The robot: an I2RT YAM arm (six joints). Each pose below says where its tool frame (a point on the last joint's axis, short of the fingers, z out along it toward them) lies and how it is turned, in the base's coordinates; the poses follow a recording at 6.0 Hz.
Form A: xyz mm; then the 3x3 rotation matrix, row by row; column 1 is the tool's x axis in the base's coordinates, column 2 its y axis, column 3 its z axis. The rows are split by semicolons.
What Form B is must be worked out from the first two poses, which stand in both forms.
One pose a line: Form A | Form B
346.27 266.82 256.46; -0.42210 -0.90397 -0.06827; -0.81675 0.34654 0.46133; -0.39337 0.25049 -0.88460 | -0.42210 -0.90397 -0.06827 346.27; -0.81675 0.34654 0.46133 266.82; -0.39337 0.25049 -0.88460 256.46; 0 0 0 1
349.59 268.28 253.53; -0.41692 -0.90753 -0.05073; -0.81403 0.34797 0.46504; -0.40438 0.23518 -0.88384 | -0.41692 -0.90753 -0.05073 349.59; -0.81403 0.34797 0.46504 268.28; -0.40438 0.23518 -0.88384 253.53; 0 0 0 1
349.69 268.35 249.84; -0.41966 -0.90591 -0.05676; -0.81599 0.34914 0.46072; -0.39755 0.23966 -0.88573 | -0.41966 -0.90591 -0.05676 349.69; -0.81599 0.34914 0.46072 268.35; -0.39755 0.23966 -0.88573 249.84; 0 0 0 1
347.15 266.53 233.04; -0.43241 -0.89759 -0.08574; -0.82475 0.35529 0.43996; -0.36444 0.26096 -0.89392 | -0.43241 -0.89759 -0.08574 347.15; -0.82475 0.35529 0.43996 266.53; -0.36444 0.26096 -0.89392 233.04; 0 0 0 1
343.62 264.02 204.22; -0.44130 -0.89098 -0.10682; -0.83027 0.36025 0.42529; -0.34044 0.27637 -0.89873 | -0.44130 -0.89098 -0.10682 343.62; -0.83027 0.36025 0.42529 264.02; -0.34044 0.27637 -0.89873 204.22; 0 0 0 1
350.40 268.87 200.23; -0.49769 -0.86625 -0.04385; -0.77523 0.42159 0.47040; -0.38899 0.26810 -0.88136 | -0.49769 -0.86625 -0.04385 350.40; -0.77523 0.42159 0.47040 268.87; -0.38899 0.26810 -0.88136 200.23; 0 0 0 1
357.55 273.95 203.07; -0.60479 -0.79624 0.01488; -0.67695 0.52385 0.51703; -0.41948 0.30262 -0.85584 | -0.60479 -0.79624 0.01488 357.55; -0.67695 0.52385 0.51703 273.95; -0.41948 0.30262 -0.85584 203.07; 0 0 0 1
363.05 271.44 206.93; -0.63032 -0.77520 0.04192; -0.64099 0.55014 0.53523; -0.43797 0.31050 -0.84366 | -0.63032 -0.77520 0.04192 363.05; -0.64099 0.55014 0.53523 271.44; -0.43797 0.31050 -0.84366 206.93; 0 0 0 1
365.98 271.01 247.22; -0.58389 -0.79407 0.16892; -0.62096 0.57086 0.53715; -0.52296 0.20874 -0.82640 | -0.58389 -0.79407 0.16892 365.98; -0.62096 0.57086 0.53715 271.01; -0.52296 0.20874 -0.82640 247.22; 0 0 0 1
